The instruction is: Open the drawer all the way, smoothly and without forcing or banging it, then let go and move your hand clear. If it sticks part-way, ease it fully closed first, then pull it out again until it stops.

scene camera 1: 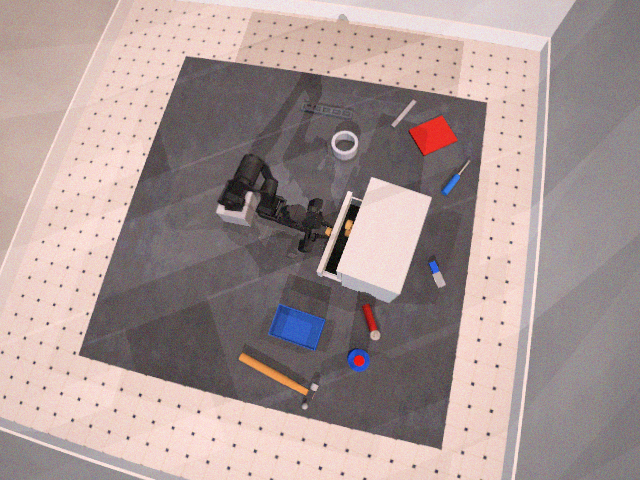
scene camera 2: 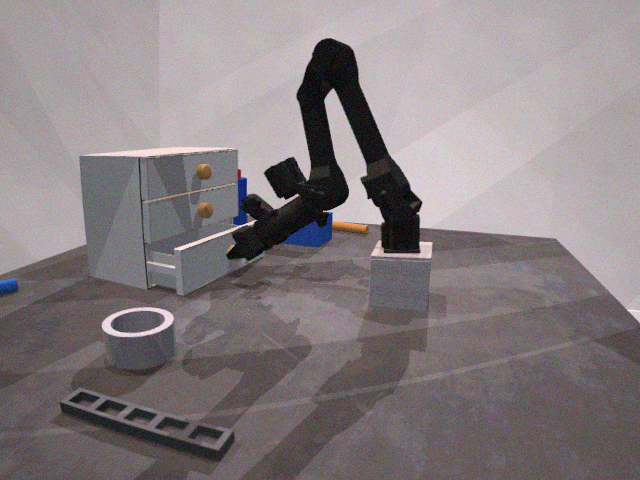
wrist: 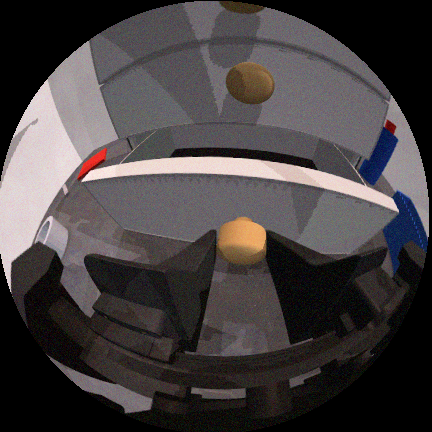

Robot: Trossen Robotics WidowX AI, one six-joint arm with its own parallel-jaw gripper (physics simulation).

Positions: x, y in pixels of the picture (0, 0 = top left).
Scene:
The gripper shows in scene camera 1 (331, 232), in scene camera 2 and in the wrist view. The same spot on the gripper: (wrist: 317, 293) is (scene camera 2: 257, 234).

